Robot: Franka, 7 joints.
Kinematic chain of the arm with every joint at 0, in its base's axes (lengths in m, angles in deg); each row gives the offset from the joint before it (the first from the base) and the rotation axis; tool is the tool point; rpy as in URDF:
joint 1: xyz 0 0 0.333 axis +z
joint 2: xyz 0 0 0 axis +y
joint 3: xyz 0 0 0.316 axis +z
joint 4: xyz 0.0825 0 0 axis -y
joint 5: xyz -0.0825 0 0.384 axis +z
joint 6: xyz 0 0 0 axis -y
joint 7: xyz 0.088 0 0 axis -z
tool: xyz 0 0 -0.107 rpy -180 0 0
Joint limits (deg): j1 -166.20..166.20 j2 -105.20..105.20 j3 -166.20..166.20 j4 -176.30..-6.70 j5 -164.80..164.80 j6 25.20..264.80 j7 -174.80..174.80
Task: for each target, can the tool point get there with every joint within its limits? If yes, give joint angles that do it. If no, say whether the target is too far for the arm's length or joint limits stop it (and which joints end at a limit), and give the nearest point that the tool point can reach.
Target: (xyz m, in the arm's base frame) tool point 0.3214 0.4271 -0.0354
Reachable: yes | joints -93.04 -72.15 139.56 -110.70 132.54 80.29 -99.94
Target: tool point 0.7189 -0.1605 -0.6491
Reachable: no: too far | nearest point 0.5275 -0.1178 -0.2944 | short by 0.405 m
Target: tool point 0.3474 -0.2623 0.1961
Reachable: yes | joints -119.59 42.72 72.74 -144.49 -13.94 140.00 145.60
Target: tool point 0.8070 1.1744 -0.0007
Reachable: no: too far | nearest point 0.4731 0.6884 0.1374 | short by 0.606 m
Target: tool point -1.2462 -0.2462 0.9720
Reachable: no: too far | nearest point -0.7519 -0.1485 0.7185 | short by 0.564 m
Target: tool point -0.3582 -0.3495 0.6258
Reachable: yes | joints -95.49 -7.83 -51.77 -115.86 -74.79 215.00 35.14
